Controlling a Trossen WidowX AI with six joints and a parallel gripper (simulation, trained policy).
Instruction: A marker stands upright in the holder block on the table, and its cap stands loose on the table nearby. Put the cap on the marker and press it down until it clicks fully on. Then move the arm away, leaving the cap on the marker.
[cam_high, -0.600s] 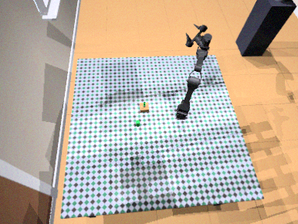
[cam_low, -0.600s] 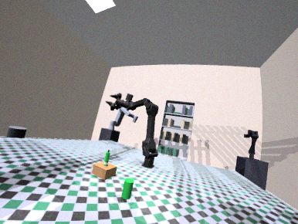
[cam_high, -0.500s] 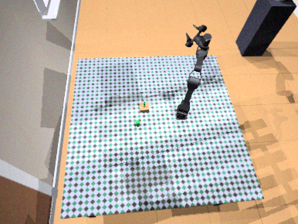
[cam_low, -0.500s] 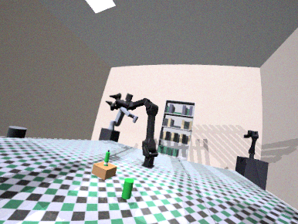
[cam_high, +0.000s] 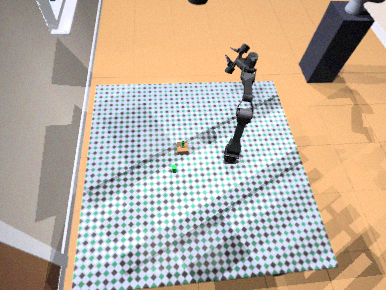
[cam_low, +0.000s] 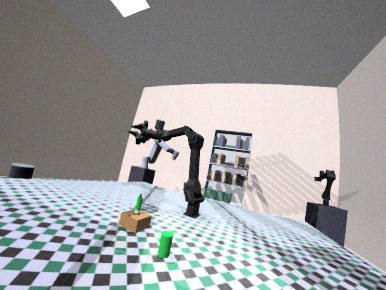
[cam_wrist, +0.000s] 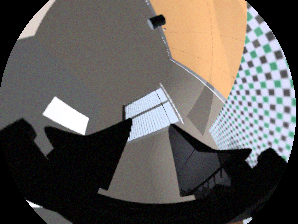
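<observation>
Now: the green cap 580 mm to the left of my gripper tip, 350 mm below it and 350 mm ahead of it. The rest, counted from my gripper tip: green marker 440 mm to the left, 300 mm below, 290 mm ahead; then tan holder block 440 mm to the left, 360 mm below, 290 mm ahead.
</observation>
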